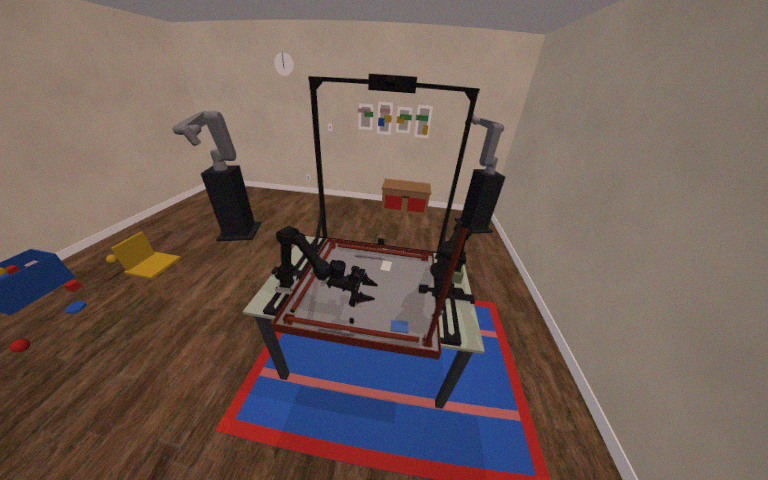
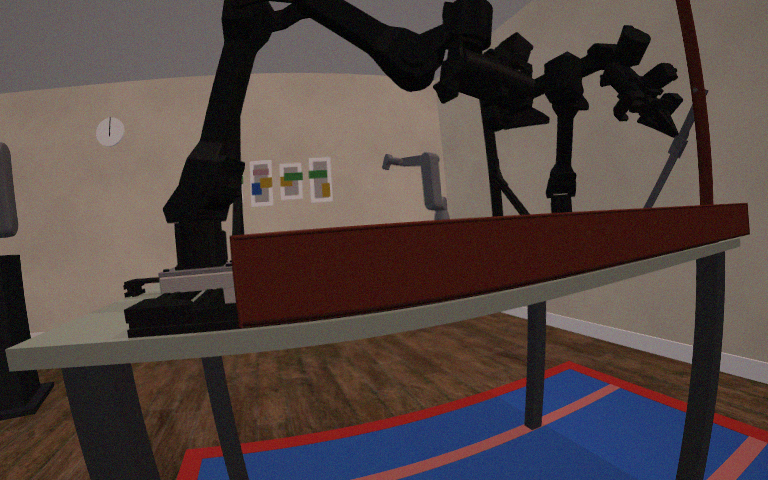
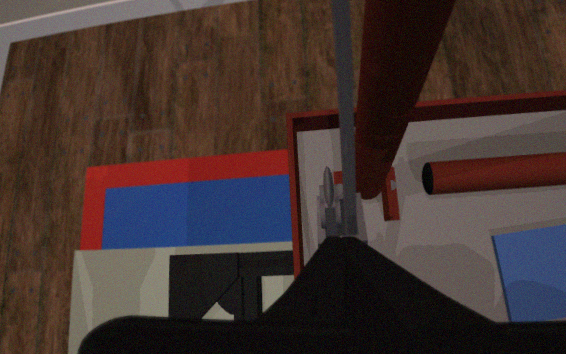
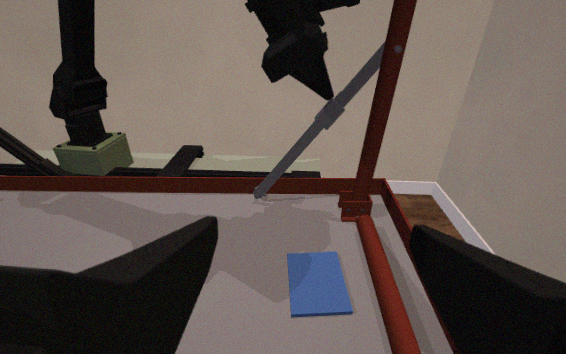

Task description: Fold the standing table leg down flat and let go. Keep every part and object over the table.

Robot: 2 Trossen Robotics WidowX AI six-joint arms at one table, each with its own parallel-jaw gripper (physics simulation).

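The red-brown table leg stands nearly upright in its bracket at a corner of the upturned tabletop. A grey brace slants from the leg down to the tabletop, nearly straight, with a collar midway. My left gripper is shut with nothing between its fingers; its tips are at the brace's collar, and exact contact is unclear. My right gripper is open and empty above the tabletop, away from the leg.
A red rim borders the tabletop. Another red leg lies flat along the near side. A blue plate and a pale square lie inside. A black frame rises behind.
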